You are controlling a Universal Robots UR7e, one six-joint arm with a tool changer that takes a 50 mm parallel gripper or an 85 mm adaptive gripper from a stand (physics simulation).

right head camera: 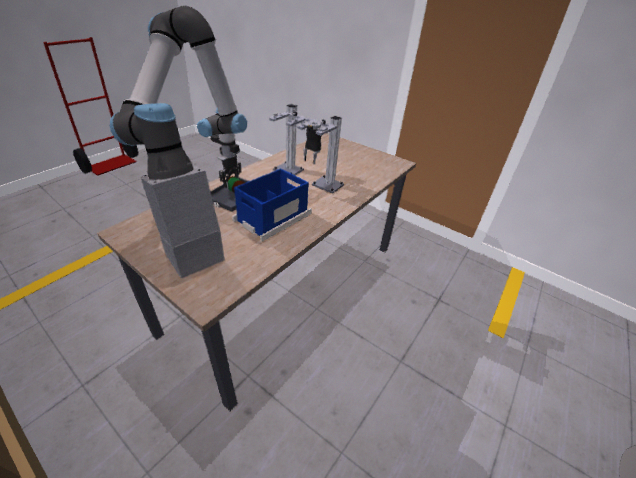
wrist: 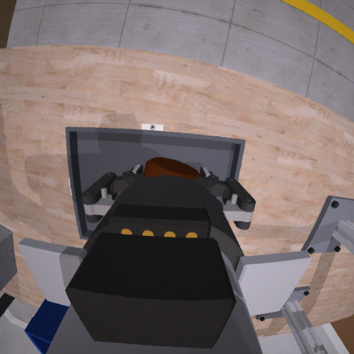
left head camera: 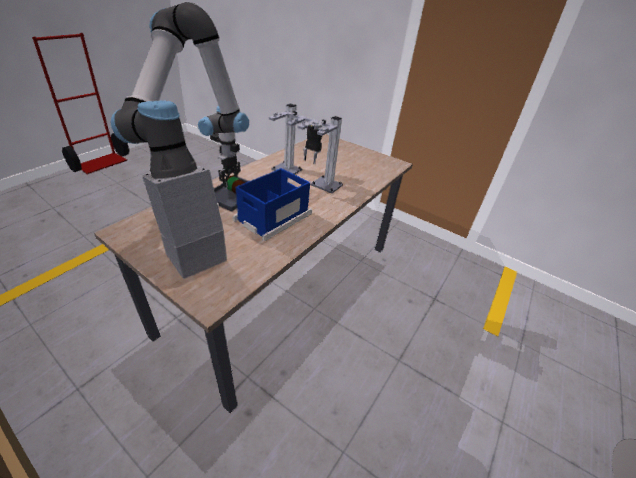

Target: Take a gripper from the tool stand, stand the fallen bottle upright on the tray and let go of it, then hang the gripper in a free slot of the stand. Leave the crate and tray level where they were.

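Places are measured from the arm's base along level axes (x ahead, y left, z up), in millimetres.
Pixels of known places: arm's base, link origin: [right head camera: 171, 173] [left head camera: 174, 172].
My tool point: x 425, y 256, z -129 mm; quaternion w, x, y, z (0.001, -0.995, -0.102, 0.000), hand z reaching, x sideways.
Observation:
For each thing: its top centre in the pictures, then the offset to it from my tool point.
- red-brown, top centre: [left head camera: 238, 180] [right head camera: 238, 181] dx -1, dy -64, dz -136 mm
- dark grey tray, top centre: [left head camera: 233, 190] [right head camera: 234, 190] dx -22, dy -47, dz -190 mm
- blue crate, top centre: [left head camera: 273, 184] [right head camera: 272, 184] dx -23, dy -334, dz -40 mm
The fallen bottle, green and red-brown, [left head camera: 232, 182] [right head camera: 233, 182] [wrist: 171, 167] lies on its side on the dark grey tray [left head camera: 225, 200] [right head camera: 223, 200] [wrist: 102, 150]. My gripper [left head camera: 229, 176] [right head camera: 229, 176] [wrist: 171, 172], the wide adaptive one, points down low over the tray. It is open, with one finger on each side of the bottle and narrow gaps beside it in the wrist view. The gripper body hides much of the bottle there. The tool stand [left head camera: 333, 154] [right head camera: 333, 154] [wrist: 320, 227] holds a black gripper [left head camera: 313, 138] [right head camera: 312, 138] in one slot. The tray looks level.
A blue crate [left head camera: 251, 208] [right head camera: 249, 206] [wrist: 46, 322] stands level right beside the tray, partly hiding it in the head views. The arm's grey pedestal [left head camera: 190, 221] [right head camera: 187, 221] stands near the table's left end. A red hand truck [left head camera: 96, 163] [right head camera: 114, 164] stands on the floor behind.

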